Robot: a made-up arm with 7 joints. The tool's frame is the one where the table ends. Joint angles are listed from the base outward.
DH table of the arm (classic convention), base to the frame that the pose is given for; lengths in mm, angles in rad. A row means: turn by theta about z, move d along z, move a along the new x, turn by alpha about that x. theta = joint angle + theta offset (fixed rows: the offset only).
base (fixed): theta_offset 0; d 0; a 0; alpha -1.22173
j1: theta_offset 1.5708; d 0; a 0; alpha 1.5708
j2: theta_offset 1.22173; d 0; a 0; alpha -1.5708
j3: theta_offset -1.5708; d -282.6; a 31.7; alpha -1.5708
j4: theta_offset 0; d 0; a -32.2; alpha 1.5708
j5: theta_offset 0; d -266.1; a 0; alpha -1.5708
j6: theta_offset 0; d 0; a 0; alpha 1.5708
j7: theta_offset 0; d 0; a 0; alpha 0
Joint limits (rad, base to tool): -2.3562..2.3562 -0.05..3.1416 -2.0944..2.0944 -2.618..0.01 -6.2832..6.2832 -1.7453..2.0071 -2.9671..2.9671
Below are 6 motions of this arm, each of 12 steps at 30 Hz.
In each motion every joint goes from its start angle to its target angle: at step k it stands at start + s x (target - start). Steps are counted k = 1, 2, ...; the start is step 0. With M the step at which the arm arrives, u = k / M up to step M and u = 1 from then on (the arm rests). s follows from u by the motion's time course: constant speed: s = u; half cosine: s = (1 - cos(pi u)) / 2; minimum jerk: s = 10 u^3 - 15 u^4 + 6 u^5.
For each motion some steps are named. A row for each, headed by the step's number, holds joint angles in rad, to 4 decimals.
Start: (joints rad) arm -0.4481 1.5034 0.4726 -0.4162 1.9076 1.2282 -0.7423
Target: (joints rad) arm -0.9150 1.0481 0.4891 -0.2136 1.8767 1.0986 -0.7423
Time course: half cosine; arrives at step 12
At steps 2, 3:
2: -0.4794 1.4729 0.4737 -0.4026 1.9055 1.2195 -0.7423
3: -0.5165 1.4367 0.4750 -0.3865 1.9031 1.2092 -0.7423

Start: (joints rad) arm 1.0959 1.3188 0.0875 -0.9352 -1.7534 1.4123 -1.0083
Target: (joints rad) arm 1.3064 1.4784 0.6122 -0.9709 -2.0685 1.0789 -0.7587
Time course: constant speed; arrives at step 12
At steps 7, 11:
7: 1.2187 1.4119 0.3936 -0.9560 -1.9372 1.2178 -0.8627
11: 1.2889 1.4651 0.5685 -0.9679 -2.0422 1.1067 -0.7795

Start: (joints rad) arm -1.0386 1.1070 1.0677 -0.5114 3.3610 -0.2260 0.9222
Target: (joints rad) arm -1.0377 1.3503 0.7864 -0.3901 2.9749 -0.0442 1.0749
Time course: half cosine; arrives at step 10
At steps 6, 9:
6: -1.0380 1.2662 0.8836 -0.4320 3.1083 -0.1070 1.0221
9: -1.0377 1.3443 0.7933 -0.3931 2.9843 -0.0486 1.0712

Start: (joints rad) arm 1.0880 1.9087 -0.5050 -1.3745 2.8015 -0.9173 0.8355
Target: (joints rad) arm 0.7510 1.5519 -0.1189 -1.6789 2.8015 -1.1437 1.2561
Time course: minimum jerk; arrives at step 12
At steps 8, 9, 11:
8: 0.8217 1.6268 -0.1999 -1.6150 2.8015 -1.0962 1.1678
9: 0.7859 1.5888 -0.1589 -1.6474 2.8015 -1.1203 1.2126
11: 0.7527 1.5537 -0.1209 -1.6774 2.8015 -1.1425 1.2540

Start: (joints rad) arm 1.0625 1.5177 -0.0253 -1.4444 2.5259 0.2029 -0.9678
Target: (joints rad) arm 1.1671 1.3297 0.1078 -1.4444 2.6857 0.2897 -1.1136
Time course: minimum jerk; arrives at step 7
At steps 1, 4, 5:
1: 1.0649 1.5133 -0.0222 -1.4444 2.5296 0.2049 -0.9712
4: 1.1286 1.3989 0.0588 -1.4444 2.6269 0.2578 -1.0600
5: 1.1520 1.3569 0.0885 -1.4444 2.6626 0.2771 -1.0925

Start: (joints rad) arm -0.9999 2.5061 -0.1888 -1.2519 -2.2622 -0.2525 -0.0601
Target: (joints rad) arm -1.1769 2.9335 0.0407 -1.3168 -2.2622 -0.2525 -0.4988
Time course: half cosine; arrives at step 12
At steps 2, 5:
2: -1.0118 2.5347 -0.1734 -1.2562 -2.2622 -0.2525 -0.0895
5: -1.0655 2.6645 -0.1037 -1.2760 -2.2622 -0.2525 -0.2227

